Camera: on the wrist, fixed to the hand. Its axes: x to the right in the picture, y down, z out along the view.
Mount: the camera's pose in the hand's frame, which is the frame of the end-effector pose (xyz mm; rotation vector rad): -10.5 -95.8 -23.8 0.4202 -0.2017 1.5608
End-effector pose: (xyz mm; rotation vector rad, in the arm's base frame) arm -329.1 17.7 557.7 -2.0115 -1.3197 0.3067
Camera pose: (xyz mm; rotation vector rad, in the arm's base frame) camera -388.9 20.9 636.9 -2.2013 0.4943 1.3319
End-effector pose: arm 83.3 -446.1 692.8 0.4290 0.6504 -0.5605
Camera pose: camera 7.6 -503.4 663.8 1.0819 -0.1285 0.7673
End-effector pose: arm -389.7 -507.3 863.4 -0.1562 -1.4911 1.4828
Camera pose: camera -317.8 -521.5 930.4 0.9441 0.8912 -2.5704
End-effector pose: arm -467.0 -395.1 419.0 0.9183 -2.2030 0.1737
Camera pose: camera -384.9 -450.7 415.2 -0.8398 -2.5953 1.3012
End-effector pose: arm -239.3 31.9 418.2 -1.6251 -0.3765 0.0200
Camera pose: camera -265.5 10.2 511.5 -1.1355 0.7713 1.3366
